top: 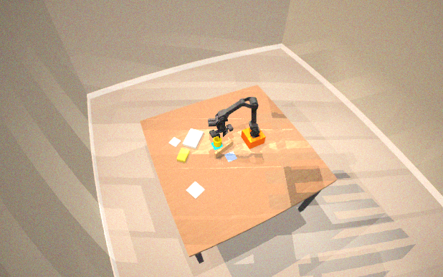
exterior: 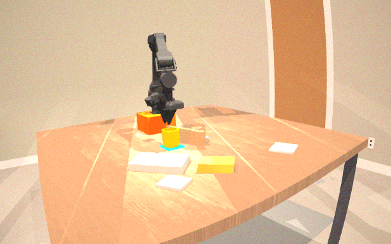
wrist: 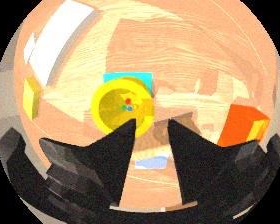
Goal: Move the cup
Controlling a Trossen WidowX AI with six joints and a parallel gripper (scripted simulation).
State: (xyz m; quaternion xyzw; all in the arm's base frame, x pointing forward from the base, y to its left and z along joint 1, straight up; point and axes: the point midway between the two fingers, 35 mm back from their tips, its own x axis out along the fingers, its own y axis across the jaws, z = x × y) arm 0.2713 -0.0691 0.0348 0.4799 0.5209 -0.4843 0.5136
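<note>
Now: the yellow cup 30 mm ahead of my gripper tip and 50 mm below it. From my gripper tip the other things lie so: wooden block 10 mm ahead, 80 mm to the left, 70 mm below; then pale blue pad 30 mm behind, 150 mm to the left, 100 mm below; then white slab 210 mm ahead, 130 mm to the right, 80 mm below.
</note>
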